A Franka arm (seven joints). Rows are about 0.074 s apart.
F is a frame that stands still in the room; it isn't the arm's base.
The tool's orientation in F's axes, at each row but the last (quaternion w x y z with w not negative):
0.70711, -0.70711, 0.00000, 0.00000
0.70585, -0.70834, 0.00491, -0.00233
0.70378, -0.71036, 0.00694, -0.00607
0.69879, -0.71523, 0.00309, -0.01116
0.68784, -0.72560, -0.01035, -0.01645
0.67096, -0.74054, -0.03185, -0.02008
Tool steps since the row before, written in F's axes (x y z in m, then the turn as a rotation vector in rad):
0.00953, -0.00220, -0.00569, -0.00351, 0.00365, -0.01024
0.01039, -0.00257, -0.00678, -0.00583, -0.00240, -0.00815
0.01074, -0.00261, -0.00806, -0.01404, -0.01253, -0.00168
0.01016, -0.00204, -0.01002, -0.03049, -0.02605, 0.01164
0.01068, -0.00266, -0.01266, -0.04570, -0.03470, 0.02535
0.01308, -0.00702, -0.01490, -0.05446, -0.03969, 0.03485
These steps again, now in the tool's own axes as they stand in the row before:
0.00953, 0.00569, -0.00220, -0.00351, 0.01024, 0.00365
0.01044, 0.00675, -0.00244, -0.00578, 0.00818, -0.00243
0.01080, 0.00807, -0.00234, -0.01381, 0.00181, -0.01277
0.01008, 0.01018, -0.00160, -0.02982, -0.01137, -0.02693
0.01021, 0.01318, -0.00188, -0.04444, -0.02516, -0.03644
0.01182, 0.01644, -0.00568, -0.05258, -0.03475, -0.04223

